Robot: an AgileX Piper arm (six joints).
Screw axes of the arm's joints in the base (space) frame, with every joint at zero. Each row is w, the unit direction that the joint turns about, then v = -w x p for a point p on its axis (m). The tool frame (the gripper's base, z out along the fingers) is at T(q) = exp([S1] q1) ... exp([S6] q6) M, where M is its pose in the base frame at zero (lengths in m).
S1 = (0, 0, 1, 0, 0, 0)
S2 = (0, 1, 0, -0.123, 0, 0)
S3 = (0, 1, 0, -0.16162, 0, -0.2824)
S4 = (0.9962, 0, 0.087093, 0, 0.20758, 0)
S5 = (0, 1, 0, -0.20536, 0, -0.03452)
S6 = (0.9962, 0, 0.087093, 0, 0.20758, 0)
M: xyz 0.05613 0 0.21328 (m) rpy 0 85.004 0 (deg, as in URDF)
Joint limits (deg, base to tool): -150..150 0..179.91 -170..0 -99.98..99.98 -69.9..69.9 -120..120
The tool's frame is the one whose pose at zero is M.
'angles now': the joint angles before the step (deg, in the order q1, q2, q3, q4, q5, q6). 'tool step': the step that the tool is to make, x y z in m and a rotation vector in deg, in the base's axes. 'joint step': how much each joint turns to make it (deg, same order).
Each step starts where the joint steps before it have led.
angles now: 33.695, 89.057, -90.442, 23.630, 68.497, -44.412
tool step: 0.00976, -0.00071, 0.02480, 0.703, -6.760, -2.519
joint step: 0.000, 0.882, -6.094, -4.156, -1.480, 1.683
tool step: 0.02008, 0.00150, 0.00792, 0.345, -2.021, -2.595
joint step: -1.269, 3.500, -5.760, -1.584, 0.001, 1.278
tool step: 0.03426, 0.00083, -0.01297, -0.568, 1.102, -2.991
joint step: -2.659, 5.887, -4.760, -0.148, 0.000, 0.390
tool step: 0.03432, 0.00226, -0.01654, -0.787, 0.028, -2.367
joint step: -1.955, 6.224, -4.991, -0.748, -0.870, 0.001
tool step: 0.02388, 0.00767, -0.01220, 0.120, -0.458, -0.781
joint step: -0.532, 5.254, -4.984, -0.153, -0.765, 0.001
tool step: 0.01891, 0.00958, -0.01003, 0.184, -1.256, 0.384
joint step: -0.001, 4.746, -5.023, 0.001, -0.751, -0.779
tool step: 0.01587, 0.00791, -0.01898, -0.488, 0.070, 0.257
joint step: 0.000, 3.993, -2.324, 0.000, -1.229, -0.793
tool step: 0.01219, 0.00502, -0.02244, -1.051, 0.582, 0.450
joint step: -0.096, 3.025, -0.260, 0.000, -1.506, -1.264
